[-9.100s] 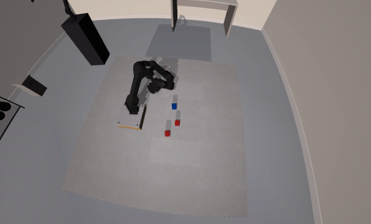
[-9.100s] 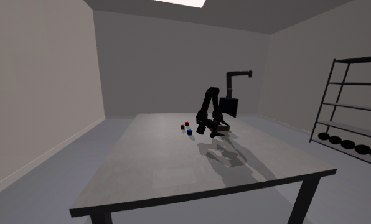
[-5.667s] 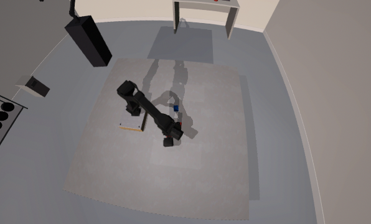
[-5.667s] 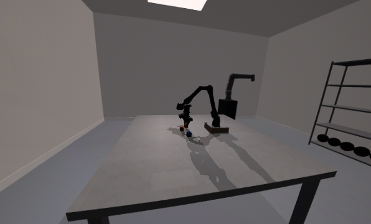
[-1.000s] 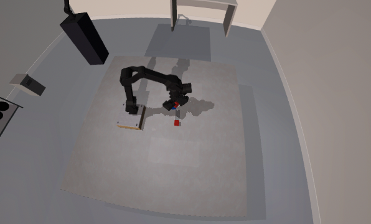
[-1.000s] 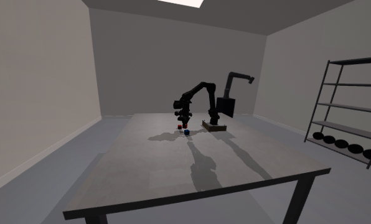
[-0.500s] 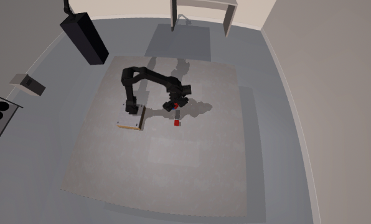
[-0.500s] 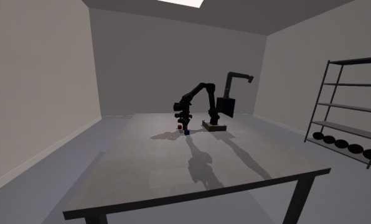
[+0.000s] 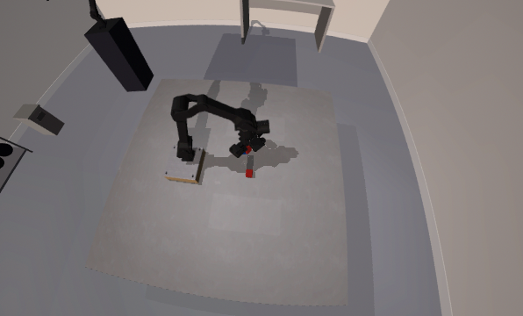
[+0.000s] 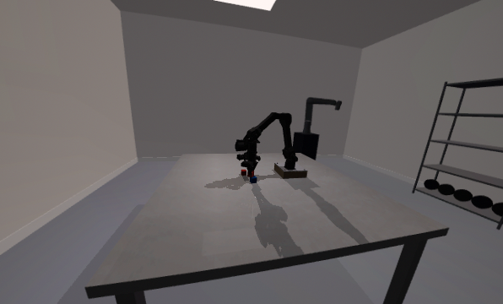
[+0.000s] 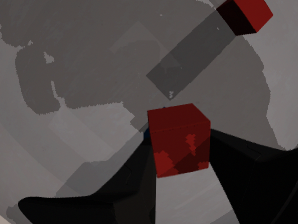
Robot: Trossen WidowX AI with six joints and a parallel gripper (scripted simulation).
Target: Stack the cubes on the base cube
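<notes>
Now: the blue cube 40 mm below my gripper tip, 20 mm behind it and 10 mm to the left of it. The rest, counted from my gripper tip: red cube (120 mm to the right, 40 mm below, 20 mm ahead).
</notes>
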